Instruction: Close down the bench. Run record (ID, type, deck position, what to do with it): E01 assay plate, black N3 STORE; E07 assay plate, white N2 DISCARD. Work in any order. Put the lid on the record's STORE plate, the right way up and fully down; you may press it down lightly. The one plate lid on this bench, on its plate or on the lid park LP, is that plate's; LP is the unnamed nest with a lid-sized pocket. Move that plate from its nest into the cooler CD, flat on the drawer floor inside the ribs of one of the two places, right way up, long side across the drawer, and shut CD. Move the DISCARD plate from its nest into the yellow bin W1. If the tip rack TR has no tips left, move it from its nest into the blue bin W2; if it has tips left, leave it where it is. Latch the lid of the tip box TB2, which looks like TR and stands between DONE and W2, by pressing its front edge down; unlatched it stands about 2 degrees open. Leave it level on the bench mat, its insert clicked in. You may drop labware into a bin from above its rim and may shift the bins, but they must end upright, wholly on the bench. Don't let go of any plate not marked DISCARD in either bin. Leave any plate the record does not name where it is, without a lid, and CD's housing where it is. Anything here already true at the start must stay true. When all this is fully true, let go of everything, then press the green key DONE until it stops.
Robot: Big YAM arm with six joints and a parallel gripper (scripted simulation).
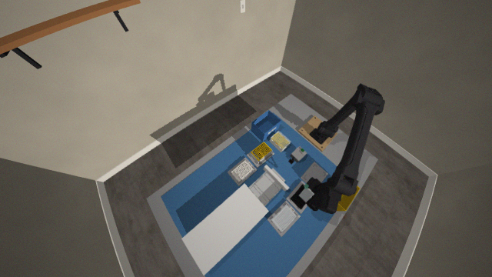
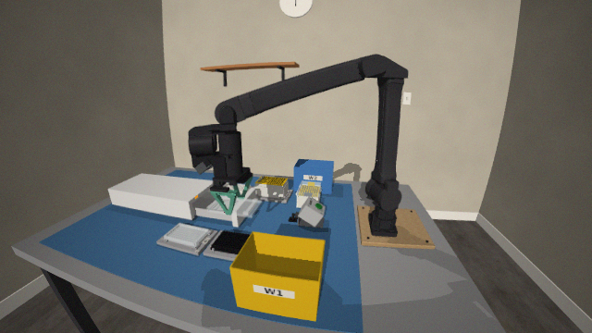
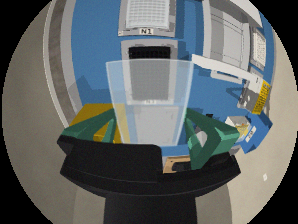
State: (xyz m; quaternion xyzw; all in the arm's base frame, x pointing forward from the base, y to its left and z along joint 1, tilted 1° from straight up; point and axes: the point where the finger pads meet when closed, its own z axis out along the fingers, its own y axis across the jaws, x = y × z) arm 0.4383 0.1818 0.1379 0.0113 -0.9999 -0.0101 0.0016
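My hand is 130 mm above the black plate and 10 mm short of it. From my hand the other things lie so: grey plate lid: right at my hand; then grey lid park nest: 160 mm behind, 140 mm below, 20 mm to the right; then yellow bin W1: 160 mm behind, 130 mm to the left, 110 mm below.
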